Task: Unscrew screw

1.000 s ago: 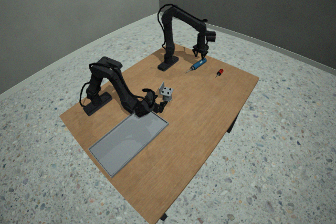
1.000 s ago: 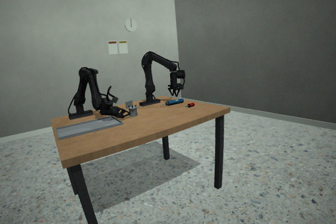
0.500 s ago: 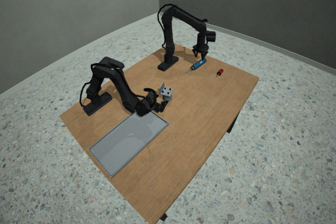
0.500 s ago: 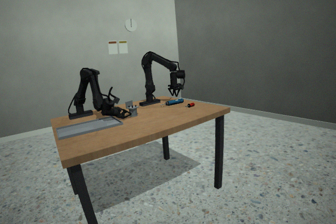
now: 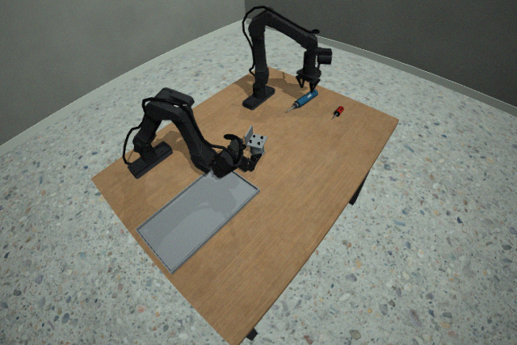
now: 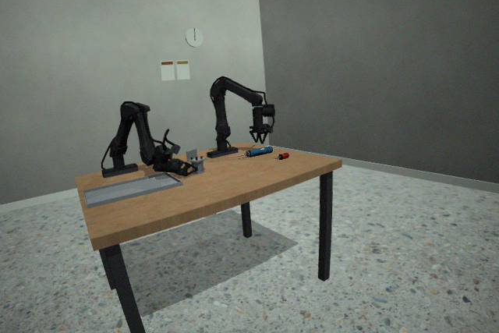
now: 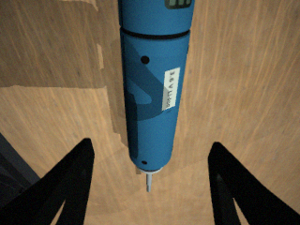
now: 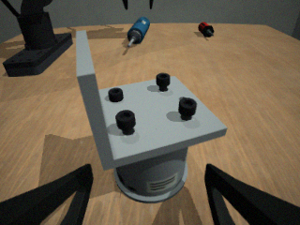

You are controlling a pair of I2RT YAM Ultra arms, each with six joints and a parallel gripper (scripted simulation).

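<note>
My right gripper is now 3 cm to the right of the joint module. Also, from my right hand: grey L-shaped bracket (5 cm above, 3 cm to the left); then flat grey tray (32 cm to the right, 7 cm ahead, 2 cm below); then screw (4 cm to the left, 4 cm above, 3 cm behind).
</note>
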